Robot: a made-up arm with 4 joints.
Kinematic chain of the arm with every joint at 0, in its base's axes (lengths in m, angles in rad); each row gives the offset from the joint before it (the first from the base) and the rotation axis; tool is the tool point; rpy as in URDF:
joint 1: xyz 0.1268 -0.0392 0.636 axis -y
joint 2: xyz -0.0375 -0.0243 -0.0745 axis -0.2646 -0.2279 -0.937
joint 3: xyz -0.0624 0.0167 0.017 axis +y
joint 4: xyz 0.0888 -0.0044 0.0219 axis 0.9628 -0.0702 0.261
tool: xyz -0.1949 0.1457 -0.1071 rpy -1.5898 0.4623 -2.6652
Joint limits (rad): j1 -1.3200..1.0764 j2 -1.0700..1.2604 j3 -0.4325..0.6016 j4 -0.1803..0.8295
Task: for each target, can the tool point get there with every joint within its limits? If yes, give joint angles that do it. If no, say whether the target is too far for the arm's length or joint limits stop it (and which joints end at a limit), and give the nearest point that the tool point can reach.
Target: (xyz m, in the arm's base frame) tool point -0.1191 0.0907 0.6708
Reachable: yes | joints -0.5687 -0.0786 -0.2948 0.5120
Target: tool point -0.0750 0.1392 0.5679
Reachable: yes | joints -0.5461 0.3803 0.0129 0.0679
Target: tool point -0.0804 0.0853 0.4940
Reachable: yes | joints 0.0755 -0.1335 -0.3490 0.3291
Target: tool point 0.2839 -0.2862 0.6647
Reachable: no: joint limits stop it (at a limit: joint 1, joint 2, joint 3, joint 4) | nearest point 0.1691 -0.1363 0.8588 | short by 0.271 m
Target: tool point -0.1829 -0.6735 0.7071
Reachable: no: too far | nearest point -0.1320 -0.1635 0.6954 | short by 0.513 m
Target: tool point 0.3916 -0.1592 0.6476
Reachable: no: joint limits stop it (at a limit: joint 1, joint 2, joint 3, joint 4) | nearest point 0.3733 0.0303 0.5783 | short by 0.203 m
